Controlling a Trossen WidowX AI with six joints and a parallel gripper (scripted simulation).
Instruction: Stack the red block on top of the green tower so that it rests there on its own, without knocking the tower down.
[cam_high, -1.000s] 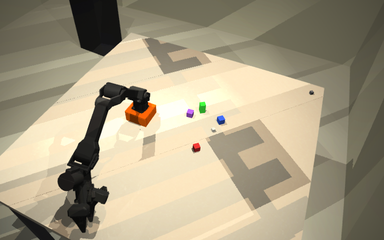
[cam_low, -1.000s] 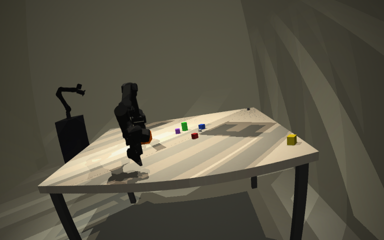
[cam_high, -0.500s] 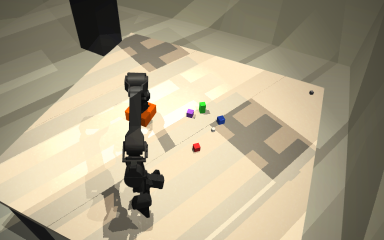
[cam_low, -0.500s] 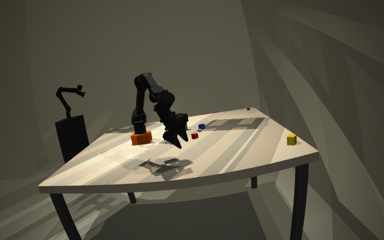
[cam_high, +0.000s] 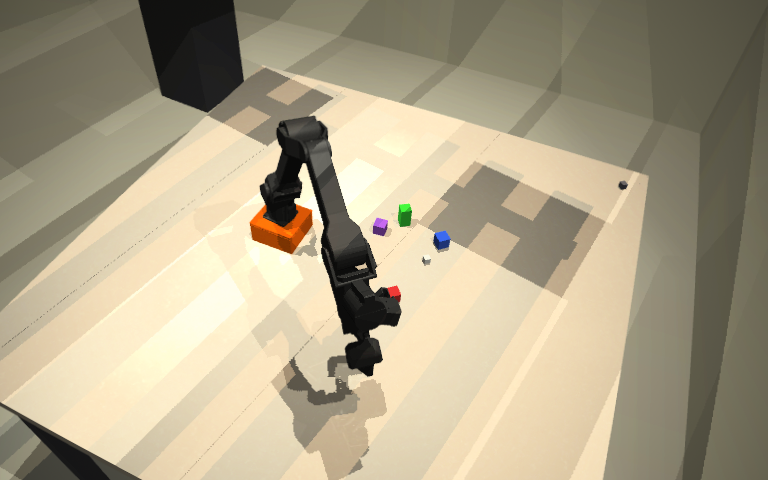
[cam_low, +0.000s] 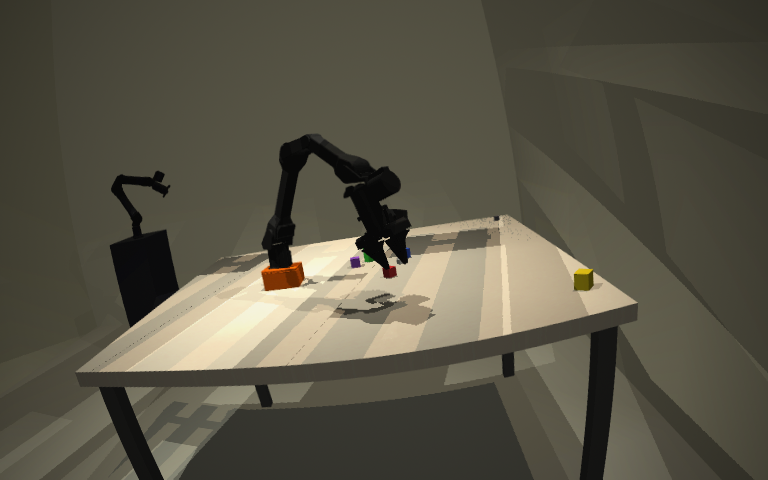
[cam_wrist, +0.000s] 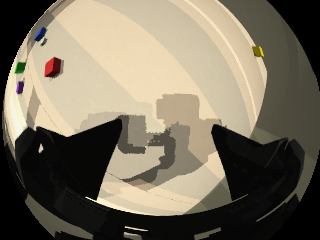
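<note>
My gripper tip is 210 mm to the right of the red block, 60 mm above it and 40 mm past it. Also, from my gripper tip: blue cube 420 mm to the left, 60 mm below, 10 mm behind; purple cube 380 mm to the left, 170 mm behind, 60 mm below; small white cube 350 mm to the left, 70 mm below, 20 mm behind.
</note>
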